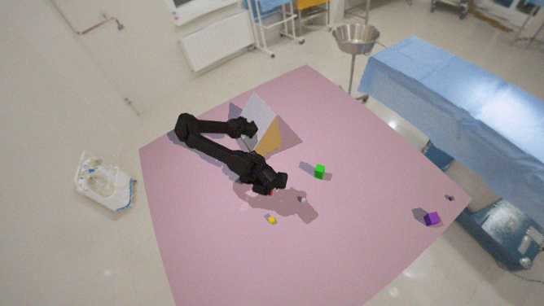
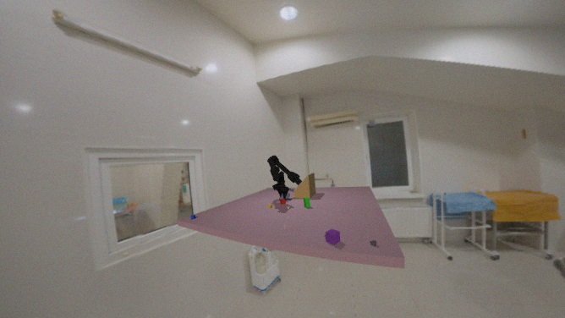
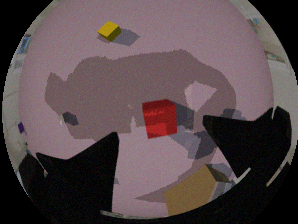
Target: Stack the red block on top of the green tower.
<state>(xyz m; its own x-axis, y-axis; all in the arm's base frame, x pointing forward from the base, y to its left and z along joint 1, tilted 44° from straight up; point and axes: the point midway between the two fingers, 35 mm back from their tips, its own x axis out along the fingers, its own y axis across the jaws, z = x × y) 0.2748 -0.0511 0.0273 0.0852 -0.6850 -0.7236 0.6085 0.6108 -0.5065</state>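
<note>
Now: the red block 3 cm below my gripper tip. From my gripper tip the other things lie so: small white piece (11 cm to the left, 11 cm ahead, 4 cm below); purple block (53 cm to the left, 46 cm ahead, 3 cm below); small yellow block (13 cm ahead, 4 cm to the right, 4 cm below).
</note>
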